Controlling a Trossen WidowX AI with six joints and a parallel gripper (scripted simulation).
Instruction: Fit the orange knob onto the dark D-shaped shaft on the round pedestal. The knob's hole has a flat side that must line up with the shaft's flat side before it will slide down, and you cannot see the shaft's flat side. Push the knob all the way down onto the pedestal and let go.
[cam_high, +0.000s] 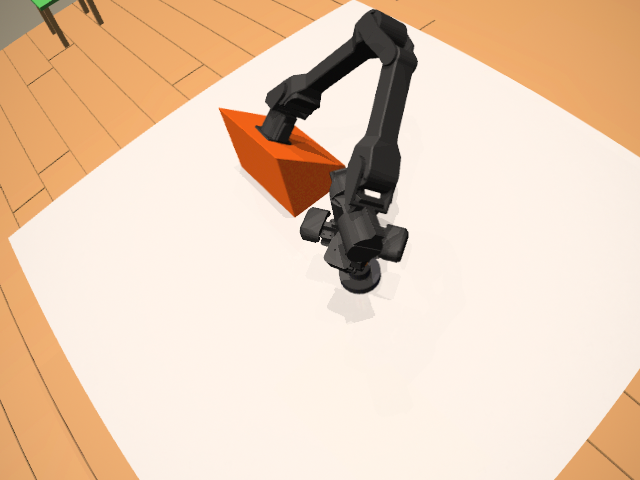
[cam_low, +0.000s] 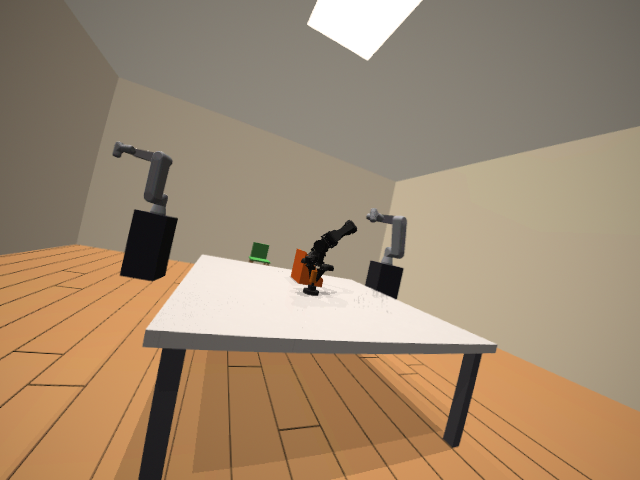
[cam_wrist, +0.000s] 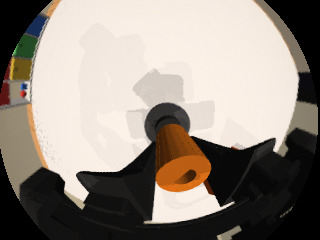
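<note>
Right now the orange knob is 2 cm above my gripper tip. The rest, counted from my gripper tip: round pedestal 4 cm below.
</note>
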